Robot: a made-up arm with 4 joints.
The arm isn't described. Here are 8 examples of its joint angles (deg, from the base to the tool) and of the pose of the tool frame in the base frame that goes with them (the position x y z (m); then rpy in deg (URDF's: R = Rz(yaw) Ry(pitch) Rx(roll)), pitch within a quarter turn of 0, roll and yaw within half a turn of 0).
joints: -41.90 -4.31 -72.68 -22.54
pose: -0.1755 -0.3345 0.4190 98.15 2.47 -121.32
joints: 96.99 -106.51 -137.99 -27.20
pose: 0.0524 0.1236 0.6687 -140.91 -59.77 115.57
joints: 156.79 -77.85 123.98 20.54
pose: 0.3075 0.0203 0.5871 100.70 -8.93 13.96
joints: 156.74 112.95 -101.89 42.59
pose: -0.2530 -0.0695 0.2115 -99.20 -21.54 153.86
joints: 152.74 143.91 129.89 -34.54
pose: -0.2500 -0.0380 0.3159 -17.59 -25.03 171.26
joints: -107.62 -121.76 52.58 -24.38
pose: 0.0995 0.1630 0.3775 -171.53 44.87 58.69
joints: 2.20 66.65 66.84 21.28
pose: 0.2929 -0.3122 0.4485 -58.11 -4.10 -40.84
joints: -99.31 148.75 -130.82 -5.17
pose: -0.0907 -0.0712 0.7520 31.51 -65.22 85.15
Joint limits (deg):
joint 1: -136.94..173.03
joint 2: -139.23..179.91
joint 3: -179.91..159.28
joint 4: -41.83..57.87
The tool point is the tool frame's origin. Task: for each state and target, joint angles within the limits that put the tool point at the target. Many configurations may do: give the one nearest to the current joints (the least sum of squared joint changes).
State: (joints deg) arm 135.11 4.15 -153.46 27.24
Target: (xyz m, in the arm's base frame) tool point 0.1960 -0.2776 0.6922
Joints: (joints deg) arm 90.67 -33.98 -157.73 32.37
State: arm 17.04 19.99 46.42 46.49
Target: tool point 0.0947 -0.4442 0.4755
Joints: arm 13.05 21.98 47.31 49.49
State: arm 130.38 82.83 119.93 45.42
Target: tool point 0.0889 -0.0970 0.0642
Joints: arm 98.89 97.31 121.40 48.97
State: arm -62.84 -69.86 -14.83 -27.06
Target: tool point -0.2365 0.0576 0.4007
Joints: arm -31.18 -99.13 -37.87 -0.06
